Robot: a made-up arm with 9 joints. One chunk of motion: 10 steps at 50 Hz.
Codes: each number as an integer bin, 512 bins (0 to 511) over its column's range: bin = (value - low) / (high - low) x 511, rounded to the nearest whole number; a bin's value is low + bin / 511 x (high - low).
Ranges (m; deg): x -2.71..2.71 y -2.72..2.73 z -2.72..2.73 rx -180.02..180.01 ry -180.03..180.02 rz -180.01..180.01
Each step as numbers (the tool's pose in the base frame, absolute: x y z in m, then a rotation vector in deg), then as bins.
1 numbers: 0.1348 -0.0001 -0.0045 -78.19 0.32 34.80
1 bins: 268 255 255 145 256 305
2 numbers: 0.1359 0.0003 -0.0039 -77.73 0.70 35.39
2 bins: 268 255 255 145 257 306
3 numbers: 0.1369 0.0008 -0.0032 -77.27 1.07 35.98
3 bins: 268 255 255 146 257 307
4 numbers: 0.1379 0.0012 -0.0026 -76.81 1.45 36.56
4 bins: 269 255 255 146 258 307
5 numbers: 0.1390 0.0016 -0.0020 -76.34 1.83 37.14
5 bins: 269 255 255 147 258 308
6 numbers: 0.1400 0.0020 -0.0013 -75.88 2.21 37.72
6 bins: 269 255 255 148 259 309
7 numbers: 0.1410 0.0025 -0.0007 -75.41 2.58 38.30
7 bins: 269 255 255 148 259 310
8 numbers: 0.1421 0.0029 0.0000 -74.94 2.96 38.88
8 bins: 269 255 255 149 260 311
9 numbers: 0.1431 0.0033 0.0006 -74.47 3.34 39.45
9 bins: 269 255 255 150 260 311
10 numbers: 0.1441 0.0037 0.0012 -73.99 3.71 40.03
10 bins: 269 255 255 150 261 312
